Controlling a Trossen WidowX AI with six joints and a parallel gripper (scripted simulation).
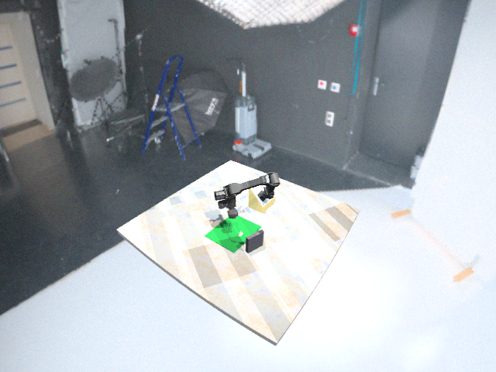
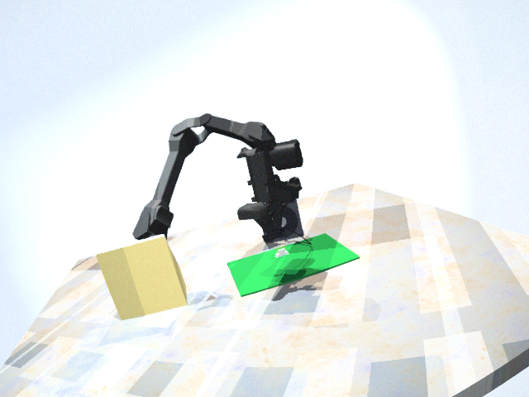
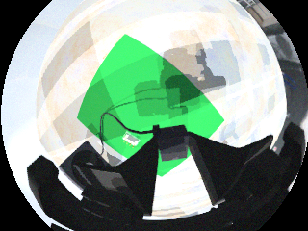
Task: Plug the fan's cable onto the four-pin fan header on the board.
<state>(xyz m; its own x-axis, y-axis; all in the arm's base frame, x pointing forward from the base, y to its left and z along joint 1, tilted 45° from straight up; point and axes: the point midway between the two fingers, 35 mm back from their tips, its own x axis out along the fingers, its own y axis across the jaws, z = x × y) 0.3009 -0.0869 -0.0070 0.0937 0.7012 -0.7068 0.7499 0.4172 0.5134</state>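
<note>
Now: the green board 110 mm below my gripper tip, 30 mm to the left of it and 30 mm ahead of it. From my gripper tip the other things lie so: black fan 210 mm to the left, 90 mm ahead, 40 mm below; then dark fan plug 10 mm to the left, 10 mm behind.
</note>
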